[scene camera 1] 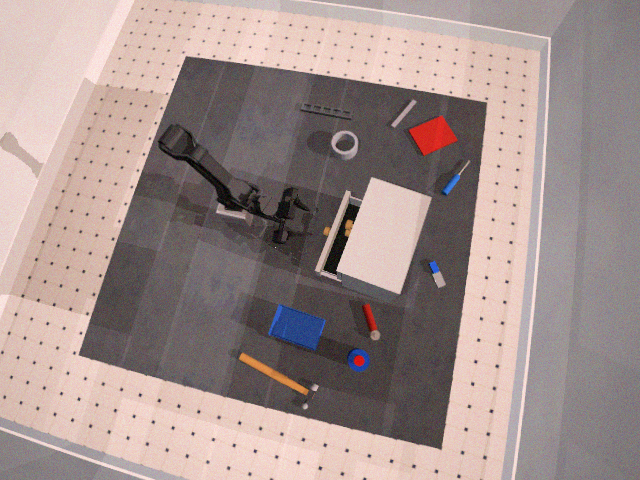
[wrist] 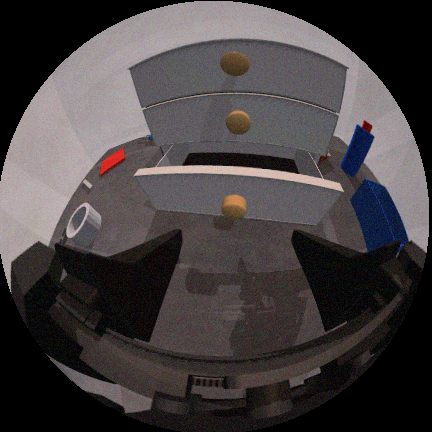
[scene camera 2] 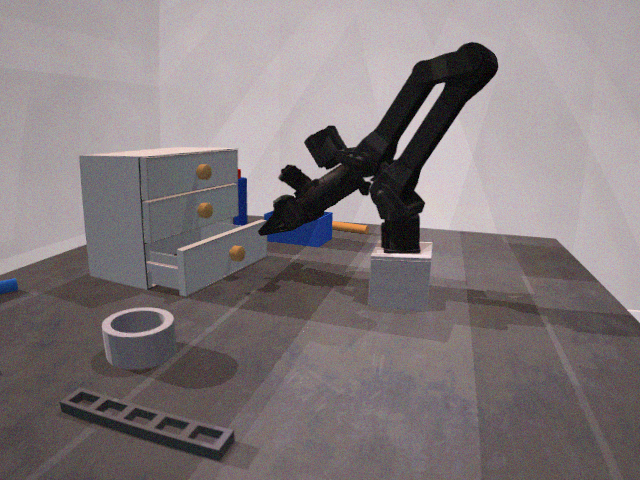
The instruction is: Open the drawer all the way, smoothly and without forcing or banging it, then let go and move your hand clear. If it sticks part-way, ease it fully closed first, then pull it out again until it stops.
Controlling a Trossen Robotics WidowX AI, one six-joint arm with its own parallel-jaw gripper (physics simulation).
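Places are measured from the arm's base along level axes (x back, y right, z up), in centimetres.
Pixels of known places: gripper, between the fingertips: [scene camera 1: 307, 223] [wrist: 239, 235] [scene camera 2: 267, 230]; arm's base, origin of its link: [scene camera 1: 234, 202] [scene camera 2: 401, 248].
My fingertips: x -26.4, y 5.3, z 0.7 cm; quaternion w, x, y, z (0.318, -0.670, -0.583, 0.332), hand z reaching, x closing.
For each thing: its middle in the pictures, then the offset to it from my fingertips. "spot": a spot on its surface instead.
- white-grey cabinet, middle of its body: [wrist: 240, 110] [scene camera 2: 170, 209] [scene camera 1: 376, 242] dx -23.8, dy +5.0, dz +2.5 cm
- bottom drawer's knob, a spot on its surface: [wrist: 234, 206] [scene camera 2: 241, 247] [scene camera 1: 324, 229] spot: dx -5.7, dy +0.6, dz -4.0 cm
- blue bin, middle of its body: [scene camera 2: 298, 226] [wrist: 381, 219] [scene camera 1: 297, 327] dx -0.6, dy +34.6, dz -6.7 cm
- blue cylinder with a red top, middle of its body: [scene camera 2: 236, 200] [scene camera 1: 357, 359] [wrist: 358, 147] dx -21.4, dy +42.4, dz -1.3 cm
- white ring, middle of its body: [scene camera 2: 139, 336] [wrist: 82, 224] [scene camera 1: 344, 145] dx -9.5, dy -34.8, dz -8.0 cm
- hammer, middle of its body: [scene camera 1: 275, 378] dx +4.8, dy +52.1, dz -9.2 cm
A white-grey cabinet [scene camera 1: 387, 235] [scene camera 2: 111, 217] [wrist: 180, 80] has three drawers with round wooden knobs. The bottom drawer [scene camera 1: 328, 248] [scene camera 2: 209, 266] [wrist: 285, 200] stands part-way out, its dark inside showing in the wrist view. The two drawers above are shut. The bottom drawer's knob [scene camera 1: 326, 230] [scene camera 2: 236, 253] [wrist: 234, 206] is free, with no finger touching it. My gripper [scene camera 1: 306, 221] [scene camera 2: 262, 230] [wrist: 239, 235] is open and empty, fingers wide apart, in front of the drawer and pointing towards it. In the wrist view the knob lies beyond the gap between the fingertips, roughly centred.
A blue bin [scene camera 1: 297, 328] [scene camera 2: 299, 229] [wrist: 377, 215] and a blue cylinder with a red top [scene camera 1: 358, 360] [wrist: 357, 150] stand right of the cabinet in the wrist view. A white ring [scene camera 1: 336, 145] [scene camera 2: 139, 351] [wrist: 92, 227] stands left. A hammer [scene camera 1: 273, 374] lies beyond the bin.
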